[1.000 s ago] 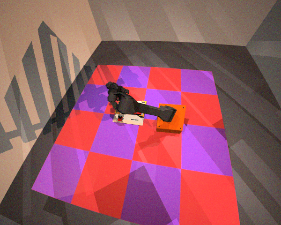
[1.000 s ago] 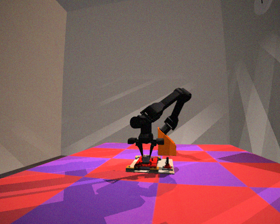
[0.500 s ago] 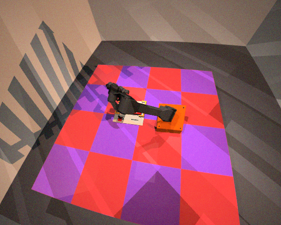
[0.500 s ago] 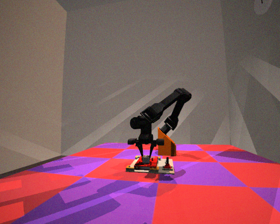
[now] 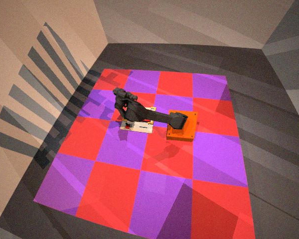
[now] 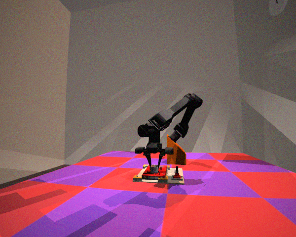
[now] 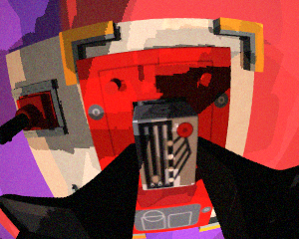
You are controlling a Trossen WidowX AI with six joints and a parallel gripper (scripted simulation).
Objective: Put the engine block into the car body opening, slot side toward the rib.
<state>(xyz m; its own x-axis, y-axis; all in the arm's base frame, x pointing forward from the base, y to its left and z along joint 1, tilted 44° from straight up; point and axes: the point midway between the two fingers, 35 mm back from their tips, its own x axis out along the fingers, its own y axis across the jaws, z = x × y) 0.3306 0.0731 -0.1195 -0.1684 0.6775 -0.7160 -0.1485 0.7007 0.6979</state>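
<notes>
My gripper tip is now 110 mm to the right of the stand and 10 mm above it. The rest, counted from my gripper tip: engine block (10 mm below).
</notes>
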